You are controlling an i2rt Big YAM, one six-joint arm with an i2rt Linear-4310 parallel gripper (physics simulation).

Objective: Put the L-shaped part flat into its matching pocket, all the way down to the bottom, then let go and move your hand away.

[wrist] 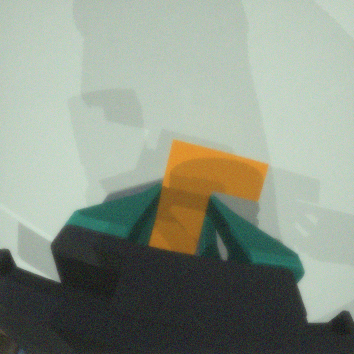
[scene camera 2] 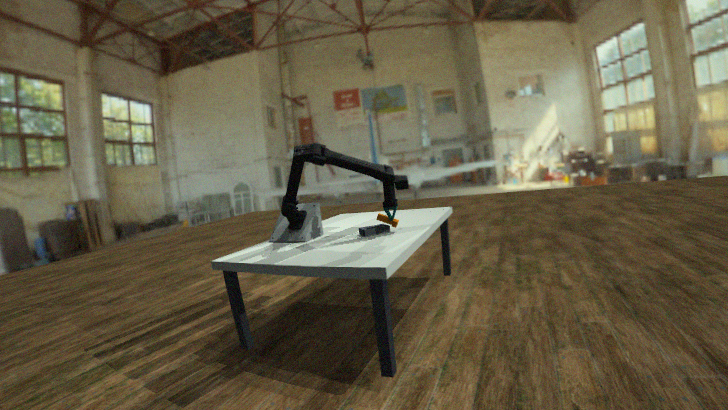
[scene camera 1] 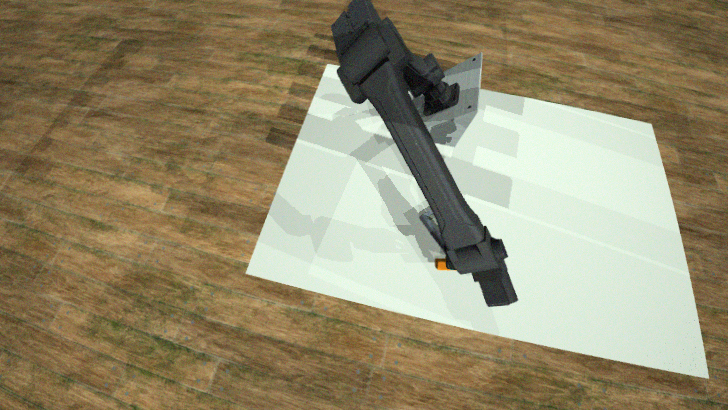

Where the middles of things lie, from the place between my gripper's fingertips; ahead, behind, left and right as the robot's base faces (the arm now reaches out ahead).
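There is the orange L-shaped part (wrist: 192, 171), and it rests 10 mm to the right of my hand and 20 mm behind it.
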